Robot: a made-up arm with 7 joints. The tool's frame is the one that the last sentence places. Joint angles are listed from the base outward.
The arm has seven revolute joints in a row. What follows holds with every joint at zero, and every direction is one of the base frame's. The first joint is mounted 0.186 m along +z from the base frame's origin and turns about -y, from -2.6 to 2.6 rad. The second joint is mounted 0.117 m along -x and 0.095 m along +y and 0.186 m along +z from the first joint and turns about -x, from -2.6 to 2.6 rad. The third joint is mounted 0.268 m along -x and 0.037 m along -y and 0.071 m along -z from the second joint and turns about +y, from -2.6 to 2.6 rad. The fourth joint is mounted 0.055 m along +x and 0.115 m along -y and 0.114 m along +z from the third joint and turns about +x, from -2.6 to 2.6 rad. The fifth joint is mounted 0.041 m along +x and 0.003 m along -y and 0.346 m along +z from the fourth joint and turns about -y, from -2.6 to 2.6 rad. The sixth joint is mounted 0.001 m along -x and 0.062 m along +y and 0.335 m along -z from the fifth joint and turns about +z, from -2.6 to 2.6 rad. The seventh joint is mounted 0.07 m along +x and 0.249 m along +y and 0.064 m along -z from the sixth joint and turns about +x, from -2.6 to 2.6 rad. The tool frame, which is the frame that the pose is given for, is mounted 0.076 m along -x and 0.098 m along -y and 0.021 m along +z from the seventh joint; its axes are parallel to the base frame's.
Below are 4 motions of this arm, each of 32 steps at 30 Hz.
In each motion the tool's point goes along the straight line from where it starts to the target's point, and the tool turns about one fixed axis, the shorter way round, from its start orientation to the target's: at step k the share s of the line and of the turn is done. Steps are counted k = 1, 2, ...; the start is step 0. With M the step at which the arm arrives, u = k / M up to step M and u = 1 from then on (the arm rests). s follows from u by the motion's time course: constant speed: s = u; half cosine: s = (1 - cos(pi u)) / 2; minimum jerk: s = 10 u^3 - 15 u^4 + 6 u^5.
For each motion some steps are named. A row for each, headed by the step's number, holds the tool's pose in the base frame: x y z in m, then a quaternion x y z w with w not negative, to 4 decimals.
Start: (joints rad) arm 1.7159 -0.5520 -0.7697 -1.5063 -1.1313 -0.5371 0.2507
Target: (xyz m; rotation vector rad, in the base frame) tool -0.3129 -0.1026 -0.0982 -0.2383 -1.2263 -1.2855
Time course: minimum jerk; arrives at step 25
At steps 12, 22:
12: -0.0664 0.0711 -0.2104 0.1892 -0.4908 -0.6041 0.5986
22: -0.3063 -0.0980 -0.1012 -0.0960 -0.5338 -0.5619 0.6246

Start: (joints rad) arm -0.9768 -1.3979 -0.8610 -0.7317 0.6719 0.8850 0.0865
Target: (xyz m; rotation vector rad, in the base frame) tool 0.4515 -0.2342 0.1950 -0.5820 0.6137 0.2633
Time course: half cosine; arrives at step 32
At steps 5, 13, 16, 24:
5: 0.0223 -0.0335 0.4336 -0.0612 -0.0162 -0.0328 0.9975
13: 0.1572 -0.0966 0.3586 -0.1336 0.0847 0.0183 0.9872
16: 0.2234 -0.1276 0.3218 -0.1684 0.1337 0.0433 0.9756
24: 0.3847 -0.2030 0.2321 -0.2497 0.2503 0.1033 0.9297

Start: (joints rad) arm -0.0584 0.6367 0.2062 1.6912 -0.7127 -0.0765 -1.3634
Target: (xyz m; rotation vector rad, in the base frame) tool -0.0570 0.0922 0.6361 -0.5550 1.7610 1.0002
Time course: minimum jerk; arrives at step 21
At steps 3, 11, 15, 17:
3: -0.3451 0.0596 0.8448 -0.1165 0.2819 0.2765 0.9113
11: -0.1913 0.0770 0.7334 -0.1861 0.5472 0.3682 0.7283
15: -0.0997 0.0874 0.6670 -0.2176 0.6765 0.4027 0.5768
17: -0.0720 0.0905 0.6470 -0.2254 0.7103 0.4099 0.5260

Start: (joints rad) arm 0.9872 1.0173 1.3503 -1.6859 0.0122 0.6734 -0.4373
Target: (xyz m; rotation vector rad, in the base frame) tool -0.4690 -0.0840 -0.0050 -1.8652 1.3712 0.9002
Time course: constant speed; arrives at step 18
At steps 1, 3, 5, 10, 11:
1: -0.4919 -0.0593 -0.0360 -0.6724 0.6494 0.1346 0.3287
3: -0.4892 -0.0622 -0.0323 -0.6791 0.6364 0.1598 0.3291
5: -0.4865 -0.0651 -0.0287 -0.6853 0.6228 0.1849 0.3292
10: -0.4798 -0.0724 -0.0196 -0.6980 0.5867 0.2468 0.3282
11: -0.4784 -0.0738 -0.0178 -0.7001 0.5791 0.2590 0.3278

